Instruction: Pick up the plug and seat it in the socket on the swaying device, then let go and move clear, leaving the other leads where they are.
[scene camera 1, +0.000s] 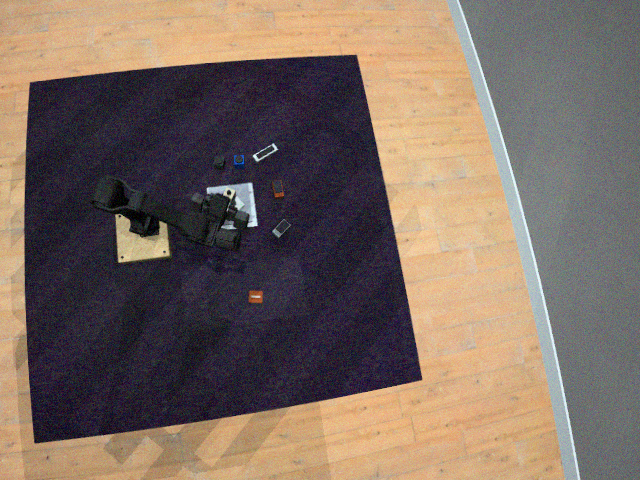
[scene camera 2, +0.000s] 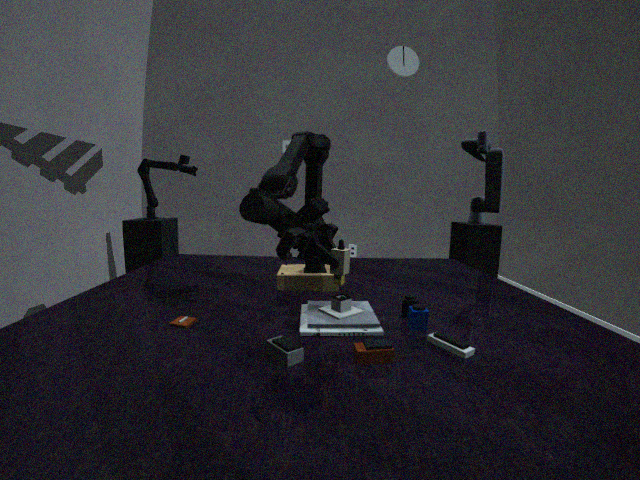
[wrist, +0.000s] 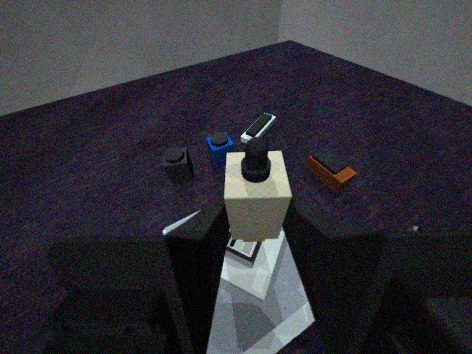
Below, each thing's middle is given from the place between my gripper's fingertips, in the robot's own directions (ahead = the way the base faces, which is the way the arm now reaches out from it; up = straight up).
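Device plate (scene camera 2: 341, 312): 90 mm below my hand, 10 mm behind it. Grey piece (scene camera 2: 287, 351): 110 mm below my hand, 160 mm ahead of it, 110 mm to the right of it. Cream plug (wrist: 257, 194): right at my hand.
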